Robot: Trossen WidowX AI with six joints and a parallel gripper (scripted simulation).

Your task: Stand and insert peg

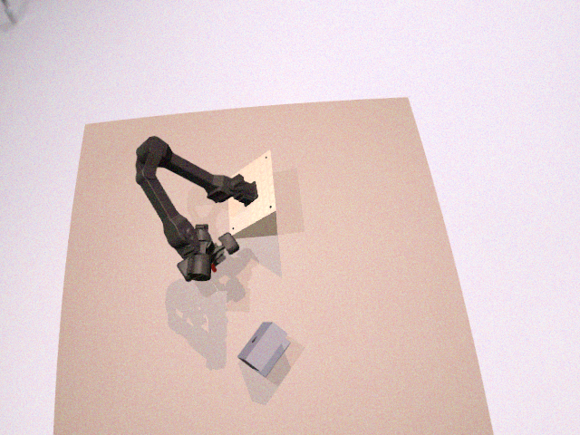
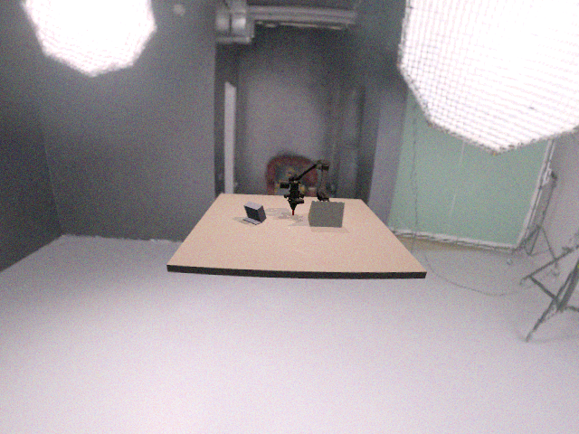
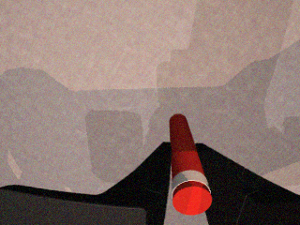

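The grey sloped panel is 27 cm ahead of my gripper tip, 11 cm to the left of it and 2 cm above it. From my gripper tip the other things lie so: red peg (2 cm above).
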